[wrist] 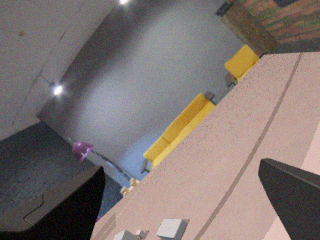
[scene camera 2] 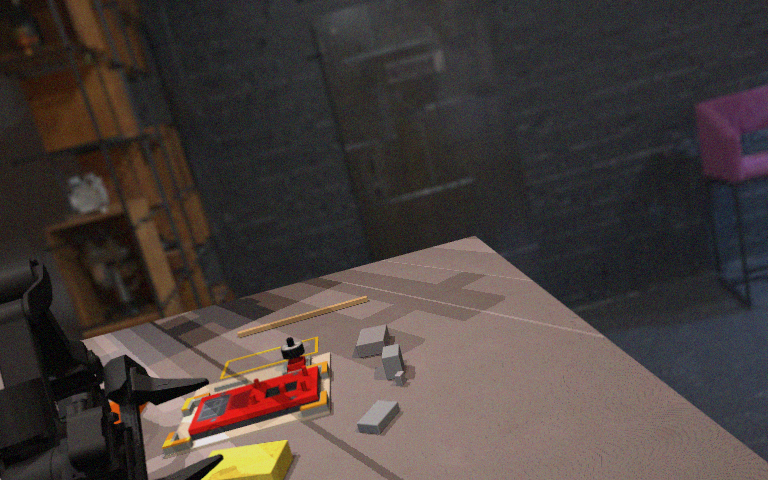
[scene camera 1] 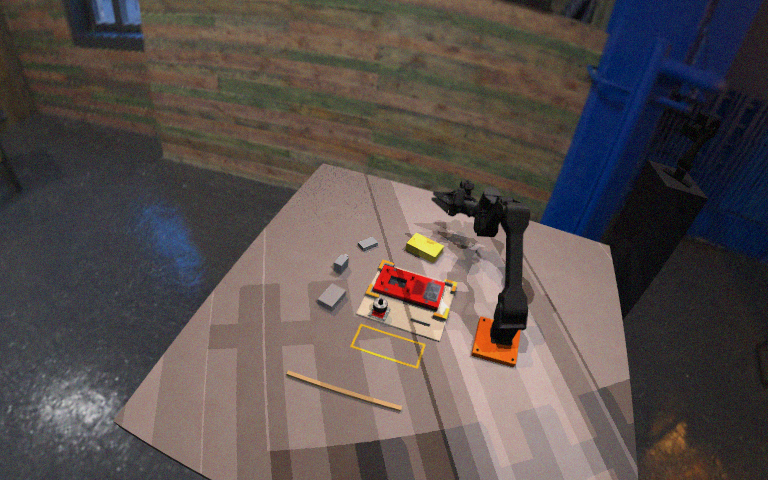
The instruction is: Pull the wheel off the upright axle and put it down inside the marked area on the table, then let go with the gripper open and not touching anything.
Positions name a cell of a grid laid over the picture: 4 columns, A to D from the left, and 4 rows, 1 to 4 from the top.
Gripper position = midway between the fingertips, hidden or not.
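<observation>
A red plate is out of frame in the wrist view; it shows in scene camera 1 (C3) and scene camera 2 (B4). The gripper shows in scene camera 1 (C2), scene camera 2 (B4) and the wrist view (C3).
</observation>
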